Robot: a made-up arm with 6 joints. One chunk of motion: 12 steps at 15 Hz.
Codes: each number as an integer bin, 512 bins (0 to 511) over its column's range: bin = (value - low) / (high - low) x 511, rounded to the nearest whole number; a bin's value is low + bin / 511 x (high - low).
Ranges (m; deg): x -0.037..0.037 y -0.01..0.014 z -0.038..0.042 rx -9.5..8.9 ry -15..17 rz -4.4..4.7
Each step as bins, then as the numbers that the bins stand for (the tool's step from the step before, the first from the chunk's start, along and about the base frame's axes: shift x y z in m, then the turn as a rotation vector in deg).
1 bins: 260 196 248 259 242 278
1 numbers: 0.00065 -0.00079 0.00083 -0.174 0.155 0.551
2 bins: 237 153 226 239 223 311
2 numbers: -0.00268 -0.00281 -0.00262 -0.894 -1.035 1.138
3 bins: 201 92 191 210 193 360
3 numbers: -0.00789 -0.00568 -0.00810 -1.938 -2.914 2.011
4 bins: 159 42 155 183 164 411
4 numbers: -0.01397 -0.00803 -0.01373 -2.911 -4.730 2.919
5 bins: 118 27 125 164 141 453
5 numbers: -0.01991 -0.00873 -0.01843 -3.595 -6.170 3.667
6 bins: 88 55 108 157 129 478
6 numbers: -0.02426 -0.00742 -0.02109 -3.847 -6.922 4.112
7 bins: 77 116 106 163 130 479
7 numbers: -0.02585 -0.00455 -0.02141 -3.631 -6.859 4.130
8 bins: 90 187 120 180 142 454
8 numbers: -0.02397 -0.00122 -0.01921 -3.019 -6.108 3.685
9 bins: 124 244 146 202 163 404
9 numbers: -0.01904 0.00146 -0.01514 -2.226 -4.793 2.795
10 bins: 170 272 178 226 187 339
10 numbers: -0.01238 0.00277 -0.01013 -1.362 -3.290 1.637
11 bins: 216 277 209 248 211 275
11 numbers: -0.00572 0.00301 -0.00528 -0.570 -1.787 0.497
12 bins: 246 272 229 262 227 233
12 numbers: -0.00138 0.00277 -0.00215 -0.066 -0.785 -0.251
